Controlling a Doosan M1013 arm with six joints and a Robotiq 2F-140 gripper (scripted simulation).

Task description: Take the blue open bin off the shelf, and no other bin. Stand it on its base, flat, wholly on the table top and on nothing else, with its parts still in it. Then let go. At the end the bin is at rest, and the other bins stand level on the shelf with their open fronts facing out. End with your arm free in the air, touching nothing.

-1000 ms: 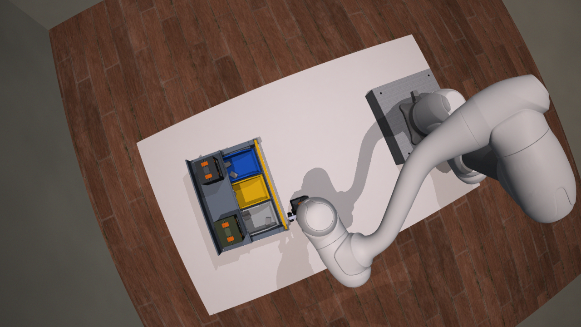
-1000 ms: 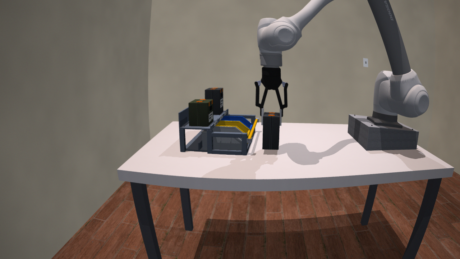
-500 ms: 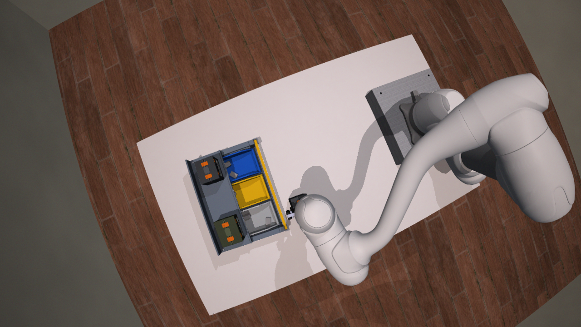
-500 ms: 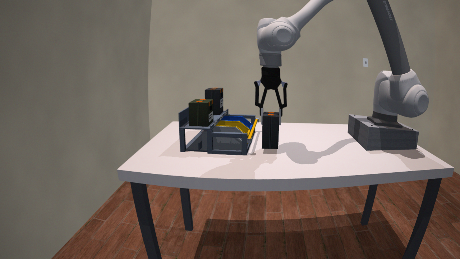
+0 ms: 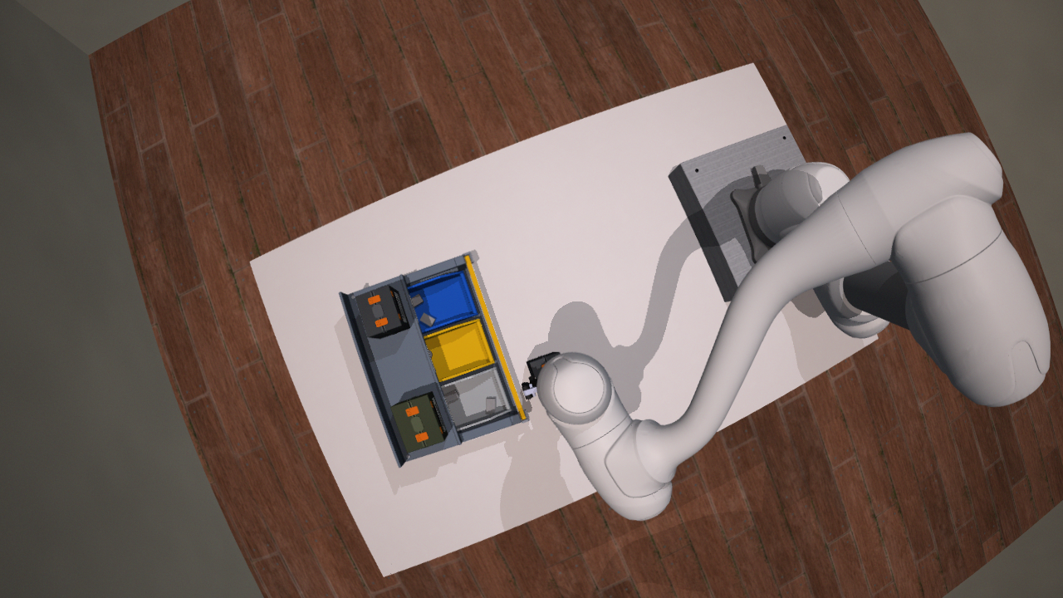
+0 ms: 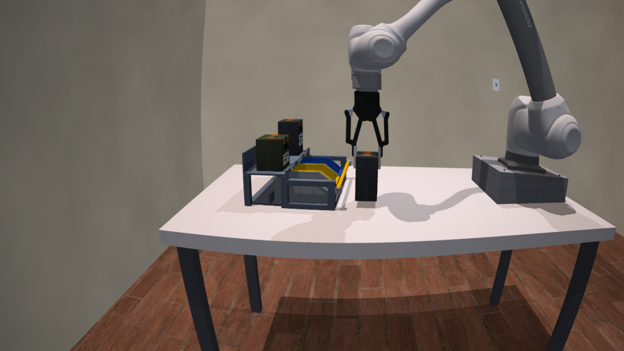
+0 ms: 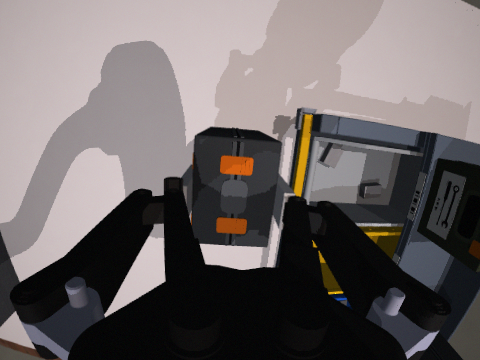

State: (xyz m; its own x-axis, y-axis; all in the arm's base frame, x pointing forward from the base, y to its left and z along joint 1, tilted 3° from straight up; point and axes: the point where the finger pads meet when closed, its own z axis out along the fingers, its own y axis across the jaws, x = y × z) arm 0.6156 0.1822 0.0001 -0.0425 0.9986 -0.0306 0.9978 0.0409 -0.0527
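The black box lies 50 mm below my hand. From my hand the other things lie so: yellow bar 110 mm to the right, 90 mm ahead, 80 mm below; grey bin 190 mm ahead, 100 mm below; yellow bin 190 mm ahead, 110 mm to the right, 100 mm below.
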